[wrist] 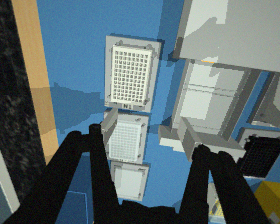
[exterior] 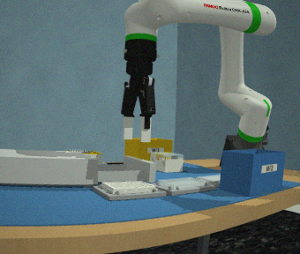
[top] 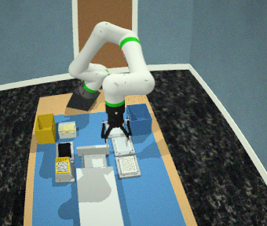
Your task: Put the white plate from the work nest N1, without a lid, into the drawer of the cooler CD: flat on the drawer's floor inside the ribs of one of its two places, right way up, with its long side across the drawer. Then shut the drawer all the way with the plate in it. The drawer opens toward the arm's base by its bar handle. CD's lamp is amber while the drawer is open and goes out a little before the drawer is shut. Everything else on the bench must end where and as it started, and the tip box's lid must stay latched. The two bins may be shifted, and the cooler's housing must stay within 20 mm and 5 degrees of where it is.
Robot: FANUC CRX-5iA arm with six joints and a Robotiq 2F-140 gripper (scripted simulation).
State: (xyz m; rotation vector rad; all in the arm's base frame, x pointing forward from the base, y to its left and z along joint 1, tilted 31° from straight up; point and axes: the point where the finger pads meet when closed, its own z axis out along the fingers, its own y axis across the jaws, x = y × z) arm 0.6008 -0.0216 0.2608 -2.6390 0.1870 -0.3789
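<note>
The white plate is 14 cm below my hand, 5 cm to the left of it and 5 cm ahead of it. Also, from my hand: drawer: 14 cm to the right, 14 cm below, 1 cm ahead; then grey work nest N1: 16 cm below, 5 cm to the left, 5 cm ahead; then yellow rack: 34 cm to the right, 11 cm below, 2 cm ahead.
</note>
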